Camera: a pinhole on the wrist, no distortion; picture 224 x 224 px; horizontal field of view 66.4 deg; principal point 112.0 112.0 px. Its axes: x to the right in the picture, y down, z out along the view. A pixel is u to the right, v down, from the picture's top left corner.
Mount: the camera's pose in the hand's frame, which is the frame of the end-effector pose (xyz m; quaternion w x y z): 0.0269 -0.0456 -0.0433 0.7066 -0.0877 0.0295 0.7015
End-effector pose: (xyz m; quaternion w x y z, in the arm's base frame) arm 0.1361 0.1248 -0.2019 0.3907 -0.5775 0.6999 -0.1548
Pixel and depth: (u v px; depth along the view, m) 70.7 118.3 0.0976
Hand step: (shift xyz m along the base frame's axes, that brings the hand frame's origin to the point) 0.0766 -0.0158 -0.0067
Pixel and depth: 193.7 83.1 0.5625
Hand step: 0.1266 0.1260 -0.5438
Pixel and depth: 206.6 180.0 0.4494
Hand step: 0.0656 0.3295 -0.3367
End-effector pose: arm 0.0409 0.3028 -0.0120 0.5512 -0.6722 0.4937 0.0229
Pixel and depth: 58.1 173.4 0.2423
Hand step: 0.1173 0.1966 0.0260
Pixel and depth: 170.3 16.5 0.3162
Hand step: 0.1493 0.0986 -0.2871
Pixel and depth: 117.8 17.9 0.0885
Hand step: 0.0784 -0.0102 -0.0376
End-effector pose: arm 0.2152 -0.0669 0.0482 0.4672 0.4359 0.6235 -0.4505
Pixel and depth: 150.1 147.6 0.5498
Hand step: 0.2728 -0.4334 0.0276
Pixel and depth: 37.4 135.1 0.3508
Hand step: -0.0628 -0.3487 0.0202
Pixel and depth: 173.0 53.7 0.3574
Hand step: 0.1684 -0.2433 -0.1862
